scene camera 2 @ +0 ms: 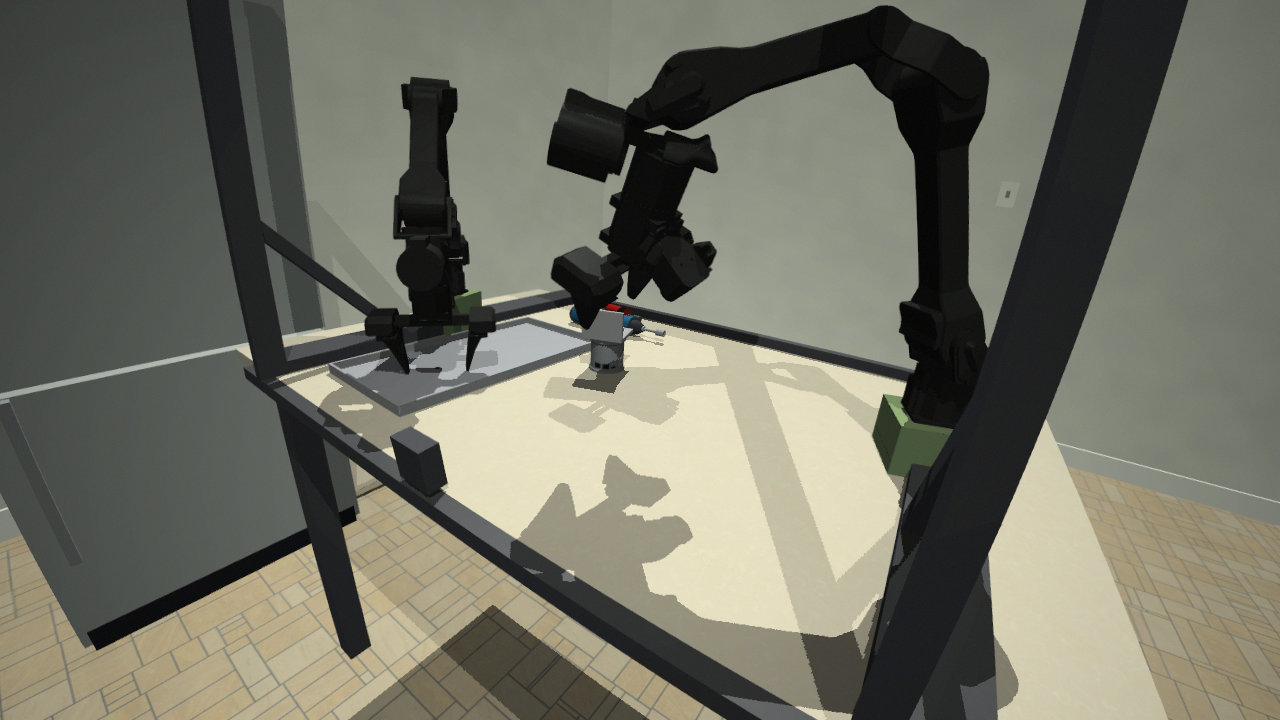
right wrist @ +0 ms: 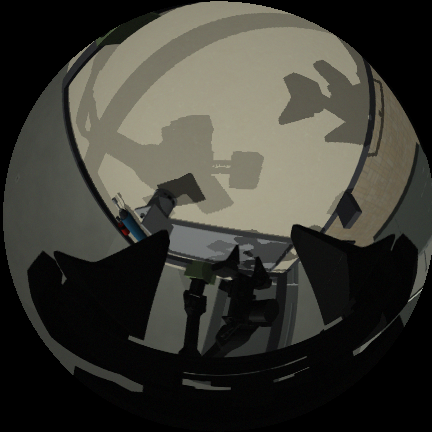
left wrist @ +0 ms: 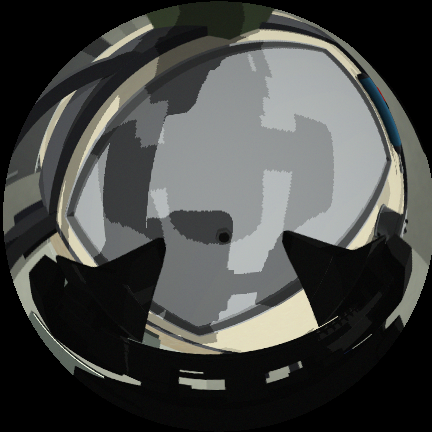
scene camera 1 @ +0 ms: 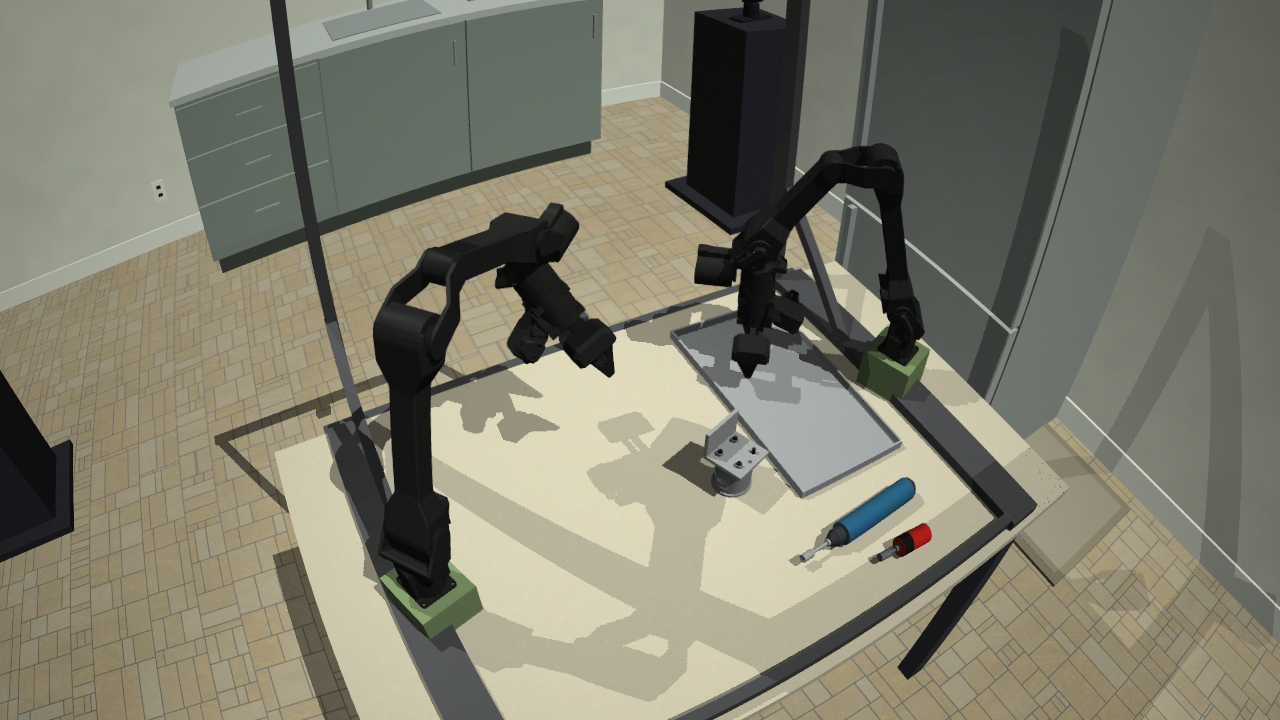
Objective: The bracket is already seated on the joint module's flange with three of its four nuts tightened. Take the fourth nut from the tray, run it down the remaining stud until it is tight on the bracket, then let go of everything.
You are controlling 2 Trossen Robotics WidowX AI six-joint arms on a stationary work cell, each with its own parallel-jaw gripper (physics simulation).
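Places are measured from the left arm's base along level axes (x ahead, y left, z up), in centimetres.
Pixels of known places: left gripper, fingertip midpoint: (scene camera 2: 438, 371) (right wrist: 247, 251) (left wrist: 224, 240); right gripper, fingertip midpoint: (scene camera 2: 608, 311) (right wrist: 231, 233) (scene camera 1: 597, 361); left arm's base, link origin: (right wrist: 198, 280) (scene camera 1: 898, 349); right arm's base, link origin: (scene camera 2: 933, 415) (scene camera 1: 426, 582).
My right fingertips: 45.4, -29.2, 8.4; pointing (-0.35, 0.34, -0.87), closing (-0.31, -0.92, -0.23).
Ahead of a thing's pixels: the offset from my right fingertips to its top centre, as dx, dy, dz. "pt": to the spot under its first point.
The fourth nut @(-31.0, +6.9, -14.9) (left wrist: 223, 236), small and dark, lies on the grey tray @(-28.9, +15.8, -14.2) (scene camera 1: 832, 438) (scene camera 2: 537, 338) (left wrist: 210, 150). My left gripper (scene camera 1: 749, 374) (scene camera 2: 437, 369) is open and empty, pointing down low over the tray; in the left wrist view the nut appears midway between its fingertips, its height above it unclear. The grey bracket (scene camera 1: 721, 434) (scene camera 2: 608, 324) sits on the joint module @(-6.9, +21.1, -8.4) (scene camera 1: 732, 484) (scene camera 2: 606, 357), its upright plate toward the back in scene camera 1. Dark fasteners show on the bracket, too small to tell the bare stud. My right gripper (scene camera 1: 610, 371) (right wrist: 231, 233) is open and empty, high above the table.
A blue driver @(-12.2, +42.4, -11.7) (scene camera 1: 877, 512) (left wrist: 382, 110) and a shorter red-handled driver @(-12.9, +50.8, -12.4) (scene camera 1: 914, 539) lie right of the module in scene camera 1. The tray's raised rim @(pt -20.4, +35.5, -15.8) (scene camera 1: 850, 476) passes close to the module. A dark block @(-13.2, -18.9, -10.1) (scene camera 2: 418, 461) (right wrist: 349, 210) stands on the table's frame edge.
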